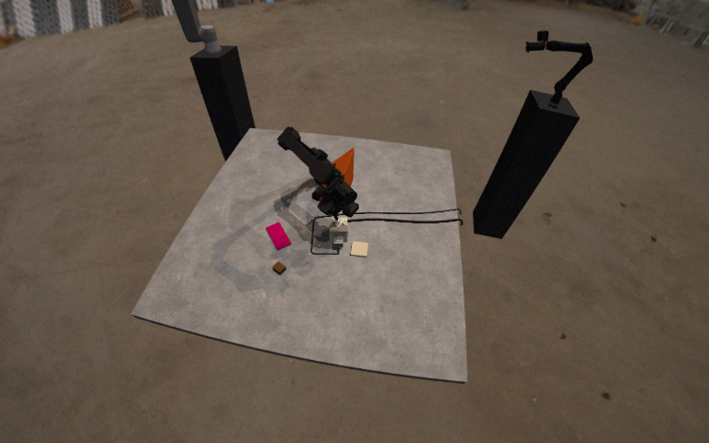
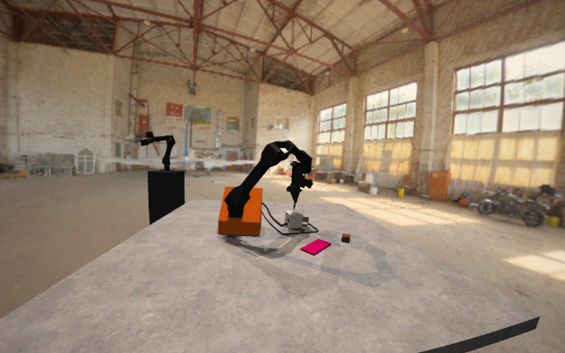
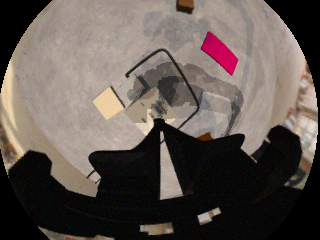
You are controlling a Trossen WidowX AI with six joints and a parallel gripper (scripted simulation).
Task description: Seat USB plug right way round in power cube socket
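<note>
My gripper tip is 20 mm above the black USB plug. From my gripper tip the other things lie so: pink flat card: 70 mm ahead, 250 mm to the right, 130 mm below; then cream square tile: 50 mm ahead, 120 mm to the left, 130 mm below; then small brown block: 230 mm ahead, 180 mm to the right, 120 mm below.
</note>
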